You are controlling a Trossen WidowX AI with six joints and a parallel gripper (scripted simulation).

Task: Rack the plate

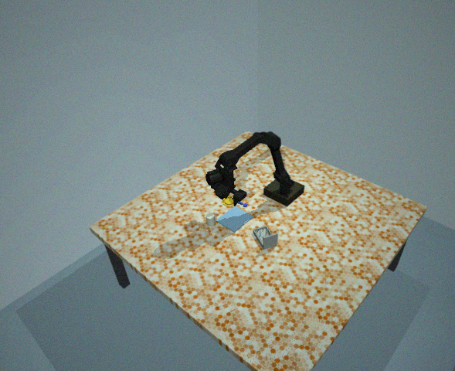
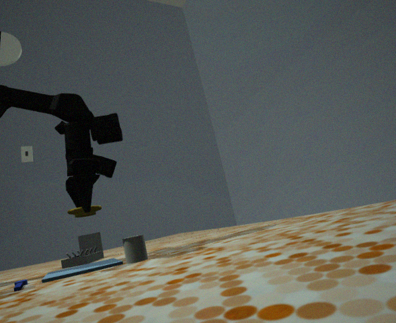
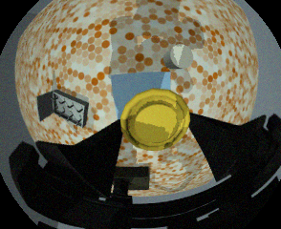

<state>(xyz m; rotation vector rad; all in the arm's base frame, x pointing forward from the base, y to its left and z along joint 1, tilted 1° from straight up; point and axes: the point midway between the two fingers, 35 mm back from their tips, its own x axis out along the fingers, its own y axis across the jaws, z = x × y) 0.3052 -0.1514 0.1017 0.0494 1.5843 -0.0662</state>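
My gripper tip is now 220 mm to the right of the dish rack, 90 mm above it and 20 mm short of it. From my gripper tip the other things lie so: light blue mat: 110 mm below, 20 mm to the left, 20 mm behind; then plate: 10 mm above; then blue spoon: 140 mm behind, 110 mm below, 20 mm to the right.
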